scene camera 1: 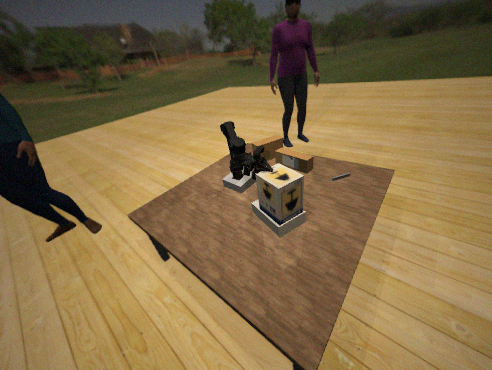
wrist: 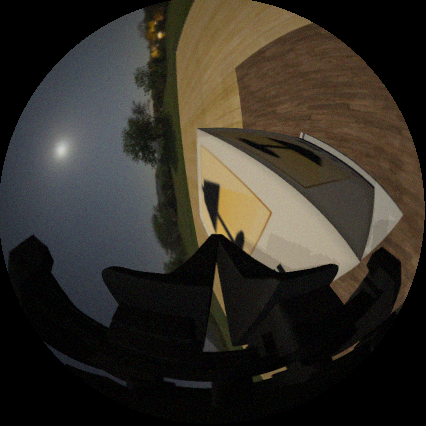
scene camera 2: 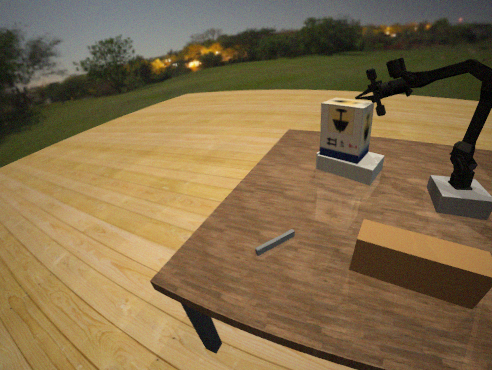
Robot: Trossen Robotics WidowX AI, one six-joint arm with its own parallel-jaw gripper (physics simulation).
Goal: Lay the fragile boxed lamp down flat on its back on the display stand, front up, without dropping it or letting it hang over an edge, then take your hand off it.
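Places are measured from the arm's base along level axes (x ahead, y left, z up), in centimetres.
Pixels of known places: gripper, fingertip midpoint: [scene camera 1: 273, 170] [wrist: 215, 238] [scene camera 2: 355, 98]; arm's base at its link origin: [scene camera 1: 238, 176] [scene camera 2: 459, 185].
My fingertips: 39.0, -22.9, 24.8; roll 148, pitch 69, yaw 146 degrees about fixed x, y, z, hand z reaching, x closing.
Observation:
Ahead of a thing's pixels: the offset from my fingertips to its middle, as dx, dy, dz. Level surfaces: height alone.
The boxed lamp [scene camera 1: 280, 195] [scene camera 2: 345, 131] [wrist: 295, 210] is a white box with yellow lamp pictures and a dark blue band at its bottom. It stands upright on the display stand [scene camera 1: 281, 228] [scene camera 2: 350, 168] [wrist: 387, 217], a low light-grey block. My gripper [scene camera 1: 271, 171] [scene camera 2: 357, 97] [wrist: 215, 238] is shut and empty. Its fingertips are at the height of the box's top, at the edge nearer the arm; in scene camera 2 they overlap the top edge. Whether they touch the box is not clear. In the wrist view the fingers hide part of the box's top.
The arm's grey base block [scene camera 1: 239, 183] [scene camera 2: 462, 202] stands beside the display stand. Brown boxes @(-10.7, +59.9, -25.9) [scene camera 1: 295, 159] [scene camera 2: 425, 255] lie on the wooden table @(dz -31.4) [scene camera 1: 225, 240] [scene camera 2: 240, 215]. A thin grey bar @(+25.1, +52.8, -30.2) [scene camera 1: 341, 177] [scene camera 2: 275, 242] lies on the table. Two people stand beyond the table.

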